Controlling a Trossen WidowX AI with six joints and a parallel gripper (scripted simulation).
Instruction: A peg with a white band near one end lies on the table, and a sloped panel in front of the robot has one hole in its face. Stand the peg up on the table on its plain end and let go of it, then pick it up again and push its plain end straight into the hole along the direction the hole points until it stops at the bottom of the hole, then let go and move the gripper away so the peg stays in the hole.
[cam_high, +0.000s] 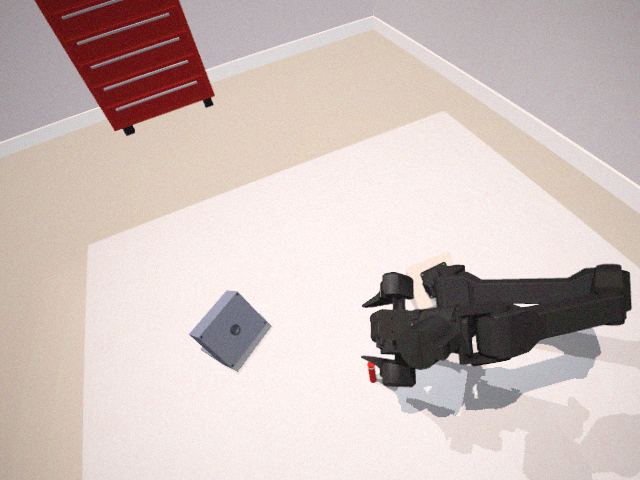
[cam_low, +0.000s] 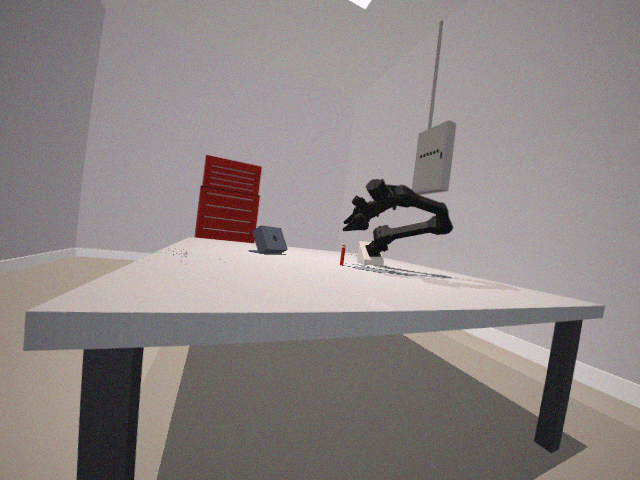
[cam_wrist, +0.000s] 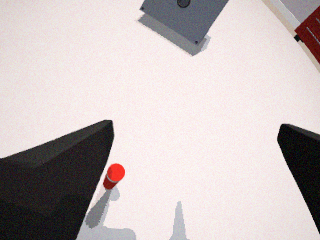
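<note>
Right now my gripper tip is 100 mm above the red peg and 30 mm to the right of it. Round my gripper tip: grey-blue sloped panel: 250 mm ahead, 190 mm to the right, 100 mm below.
</note>
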